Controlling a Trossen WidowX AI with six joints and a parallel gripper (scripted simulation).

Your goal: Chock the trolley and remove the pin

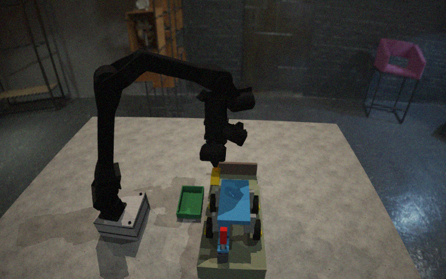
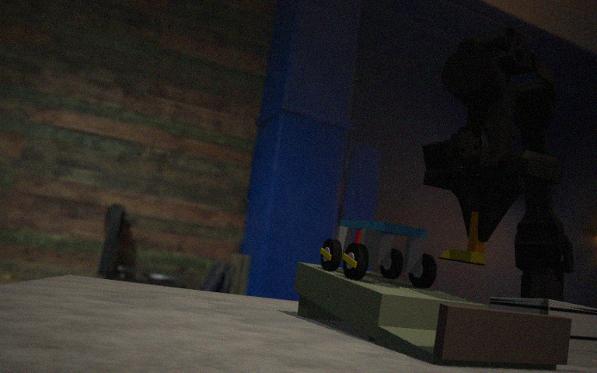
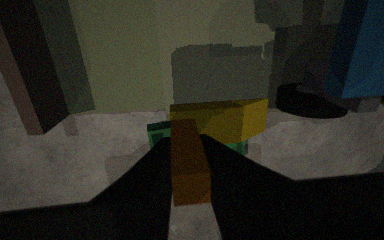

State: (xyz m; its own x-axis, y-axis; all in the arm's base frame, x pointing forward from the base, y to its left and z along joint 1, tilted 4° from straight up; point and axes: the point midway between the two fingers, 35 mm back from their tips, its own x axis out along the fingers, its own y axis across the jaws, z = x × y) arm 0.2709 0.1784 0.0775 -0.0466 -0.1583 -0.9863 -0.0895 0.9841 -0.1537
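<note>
Now: gripper tip 25 cm to the left of the red-headed stop pin and 6 cm short of it. Also, from my gripper tip: green tray: 14 cm below, 7 cm behind, 4 cm to the right; yellow chock: 2 cm to the right, 1 cm below; brown end block: 11 cm to the left, 10 cm below, 5 cm ahead.
</note>
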